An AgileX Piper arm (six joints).
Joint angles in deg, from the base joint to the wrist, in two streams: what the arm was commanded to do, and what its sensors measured. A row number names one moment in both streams.
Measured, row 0:
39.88, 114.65, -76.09, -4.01, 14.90, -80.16
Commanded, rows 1 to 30:
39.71, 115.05, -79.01, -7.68, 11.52, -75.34
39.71, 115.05, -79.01, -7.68, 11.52, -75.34
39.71, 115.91, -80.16, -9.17, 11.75, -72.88
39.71, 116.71, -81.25, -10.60, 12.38, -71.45
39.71, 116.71, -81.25, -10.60, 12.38, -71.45
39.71, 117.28, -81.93, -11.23, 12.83, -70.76
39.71, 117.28, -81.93, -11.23, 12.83, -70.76
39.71, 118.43, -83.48, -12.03, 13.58, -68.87
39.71, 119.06, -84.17, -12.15, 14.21, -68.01
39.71, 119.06, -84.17, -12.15, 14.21, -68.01
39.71, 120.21, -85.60, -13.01, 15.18, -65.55
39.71, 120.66, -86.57, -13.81, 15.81, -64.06
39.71, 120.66, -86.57, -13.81, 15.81, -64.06
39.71, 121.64, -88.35, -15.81, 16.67, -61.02
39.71, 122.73, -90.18, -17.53, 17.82, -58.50
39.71, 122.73, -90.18, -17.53, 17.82, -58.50
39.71, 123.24, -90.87, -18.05, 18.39, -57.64
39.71, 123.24, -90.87, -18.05, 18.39, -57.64
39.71, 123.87, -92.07, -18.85, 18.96, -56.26
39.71, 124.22, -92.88, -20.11, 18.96, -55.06
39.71, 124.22, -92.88, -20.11, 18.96, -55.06
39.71, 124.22, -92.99, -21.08, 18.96, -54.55
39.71, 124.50, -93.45, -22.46, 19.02, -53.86
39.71, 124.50, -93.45, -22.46, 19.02, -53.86
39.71, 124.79, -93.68, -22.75, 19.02, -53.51
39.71, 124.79, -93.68, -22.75, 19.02, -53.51
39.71, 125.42, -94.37, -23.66, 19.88, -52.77
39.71, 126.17, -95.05, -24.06, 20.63, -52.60
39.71, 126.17, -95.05, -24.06, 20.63, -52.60
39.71, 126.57, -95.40, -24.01, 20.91, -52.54
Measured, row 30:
39.88, 126.80, -94.08, -21.83, 22.12, -53.63
